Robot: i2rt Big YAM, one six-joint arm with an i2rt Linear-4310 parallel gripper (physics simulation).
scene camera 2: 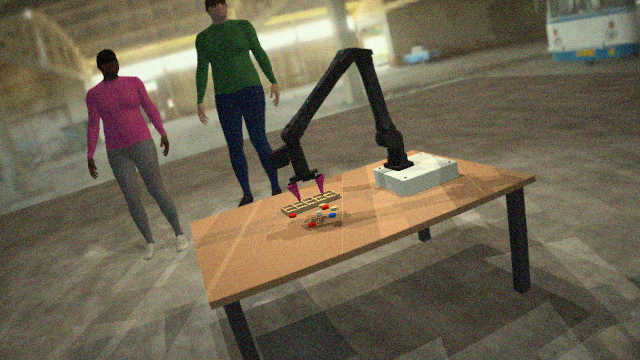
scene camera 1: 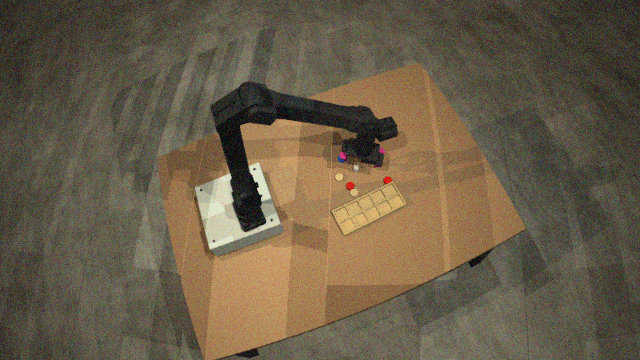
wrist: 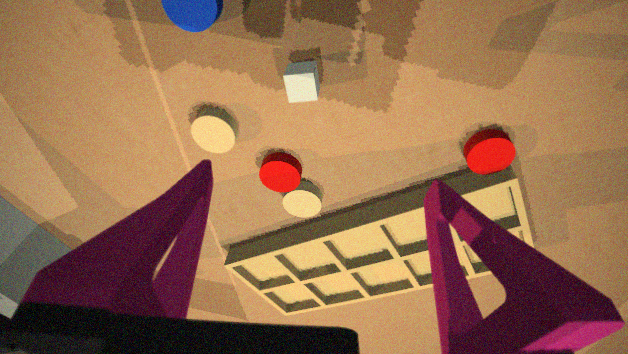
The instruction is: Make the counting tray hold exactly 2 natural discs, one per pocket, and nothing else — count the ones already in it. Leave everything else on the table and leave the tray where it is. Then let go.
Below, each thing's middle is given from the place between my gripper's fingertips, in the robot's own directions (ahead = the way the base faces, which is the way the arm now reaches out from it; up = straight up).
Labels:
I see the white cube [wrist: 301,79] 10 mm behind my hand, 20 mm to the left of it and 60 mm below it. The rest, counted from my hand: counting tray [scene camera 1: 367,209] (40 mm behind, 140 mm to the right, 60 mm below).

